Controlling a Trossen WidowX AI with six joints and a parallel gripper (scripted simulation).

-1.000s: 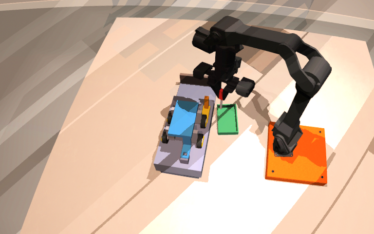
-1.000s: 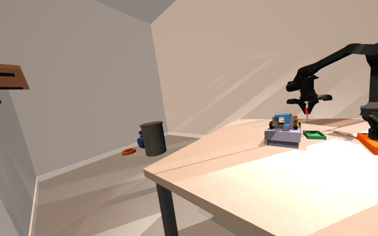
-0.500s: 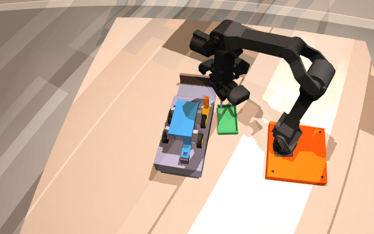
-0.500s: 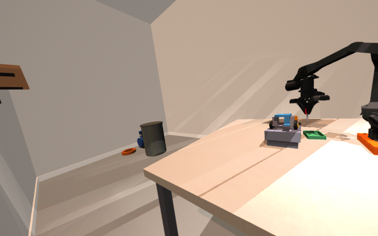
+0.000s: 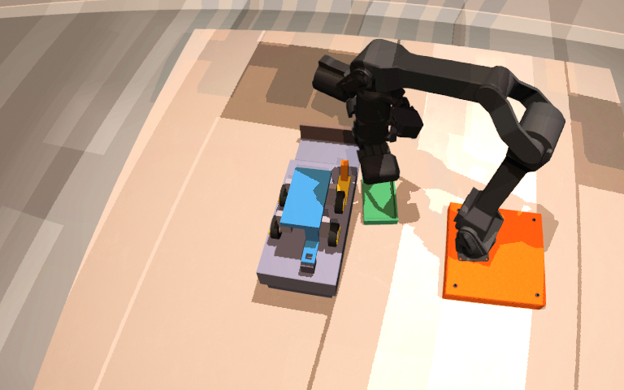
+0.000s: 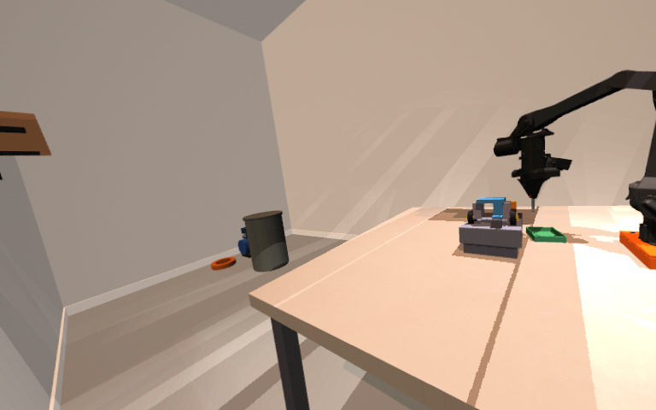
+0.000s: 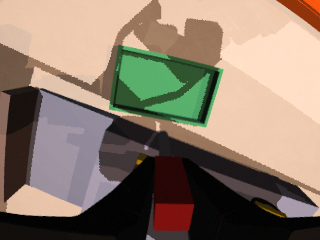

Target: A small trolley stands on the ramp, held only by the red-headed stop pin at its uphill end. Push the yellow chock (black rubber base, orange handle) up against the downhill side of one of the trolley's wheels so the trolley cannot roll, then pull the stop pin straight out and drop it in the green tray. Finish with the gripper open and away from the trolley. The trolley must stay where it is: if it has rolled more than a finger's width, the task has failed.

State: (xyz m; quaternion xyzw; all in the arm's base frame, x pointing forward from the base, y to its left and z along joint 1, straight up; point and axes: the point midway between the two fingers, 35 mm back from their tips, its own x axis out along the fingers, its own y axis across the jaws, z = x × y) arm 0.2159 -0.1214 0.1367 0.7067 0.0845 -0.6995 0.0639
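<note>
My gripper tip is 30 mm past the green tray and 140 mm above it. The rest, counted from my gripper tip: blue-topped trolley (110 mm ahead, 90 mm to the left, 30 mm below); red-headed stop pin (right at my gripper tip); yellow chock (50 mm ahead, 20 mm to the left, 50 mm below).
</note>
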